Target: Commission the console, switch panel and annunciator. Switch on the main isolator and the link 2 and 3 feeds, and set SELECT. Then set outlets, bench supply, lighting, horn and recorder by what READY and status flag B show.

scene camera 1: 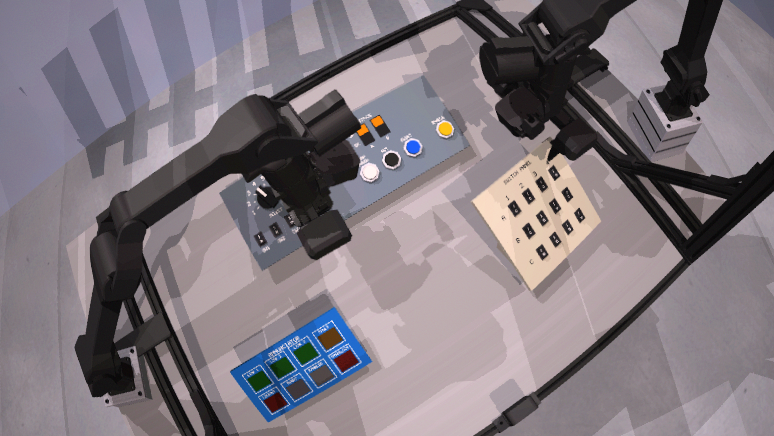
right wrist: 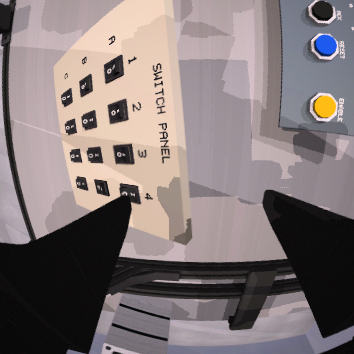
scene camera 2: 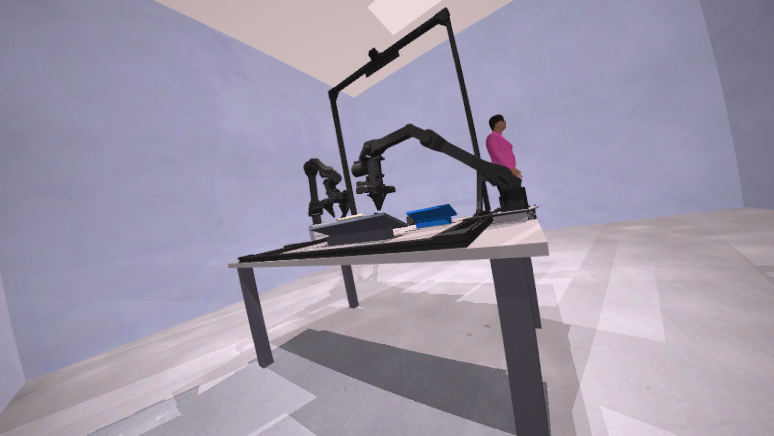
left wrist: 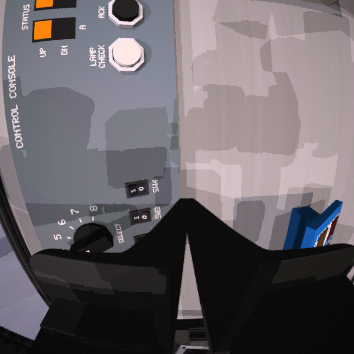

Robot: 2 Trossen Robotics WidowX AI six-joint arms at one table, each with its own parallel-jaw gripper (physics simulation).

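Pixels of known places: left gripper, fingertip midpoint: (scene camera 1: pixel 317 214) (scene camera 2: pixel 379 210) (left wrist: pixel 185 204); right gripper, fingertip midpoint: (scene camera 1: pixel 532 142) (right wrist: pixel 197 199) (scene camera 2: pixel 339 216); left arm's base, origin of the base link: (scene camera 1: pixel 119 376) (scene camera 2: pixel 515 209) (left wrist: pixel 195 353); right arm's base, origin of the base link: (scene camera 1: pixel 673 105) (scene camera 2: pixel 317 224).
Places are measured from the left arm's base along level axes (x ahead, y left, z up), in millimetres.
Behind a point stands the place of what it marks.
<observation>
The grey control console (scene camera 1: pixel 433 97) {x 705, y 299, z 49 mm} (scene camera 2: pixel 368 222) {x 408, y 237, z 43 mm} (left wrist: pixel 50 175) {x 447, y 249, z 55 mm} lies at the back. Its SELECT knob (scene camera 1: pixel 266 197) {x 386, y 203, z 64 mm} (left wrist: pixel 93 237) {x 396, y 205, z 57 mm} points up-left in scene camera 1; the exact number is unclear. Status flag A (left wrist: pixel 42 30) {x 566, y 273, z 54 mm} and flag B (scene camera 1: pixel 377 121) {x 597, y 280, z 54 mm} show orange on the UP side. SW4 (left wrist: pixel 137 189) {x 439, y 175, z 27 mm} and SW3 (left wrist: pixel 140 216) {x 411, y 169, z 27 mm} show. My left gripper (scene camera 2: pixel 379 208) {x 460, y 134, z 81 mm} (left wrist: pixel 185 204) {x 460, y 134, z 81 mm} is shut, empty and above the console's switch end. My right gripper (scene camera 2: pixel 336 210) {x 807, y 128, z 100 mm} (right wrist: pixel 197 199) {x 807, y 128, z 100 mm} is open and empty by the switch panel (scene camera 1: pixel 487 203) {x 700, y 62, z 83 mm} (right wrist: pixel 150 30) {x 716, y 72, z 85 mm}, one fingertip overlapping switch A4 (right wrist: pixel 131 194) {x 830, y 82, z 70 mm}. The annunciator's (scene camera 1: pixel 348 336) {x 446, y -45, z 33 mm} (left wrist: pixel 300 235) {x 405, y -44, z 5 mm} tiles look dim.
The console's lamp check (scene camera 1: pixel 369 172) {x 556, y 201, z 35 mm}, ACK (scene camera 1: pixel 391 159) {x 597, y 211, z 35 mm}, reset (scene camera 1: pixel 412 147) {x 637, y 221, z 35 mm} and enable (scene camera 1: pixel 445 128) {x 702, y 238, z 35 mm} buttons stand right of my left arm in scene camera 1. Black frame rails border the table. A person in pink (scene camera 2: pixel 501 148) stands behind the table in scene camera 2.
</observation>
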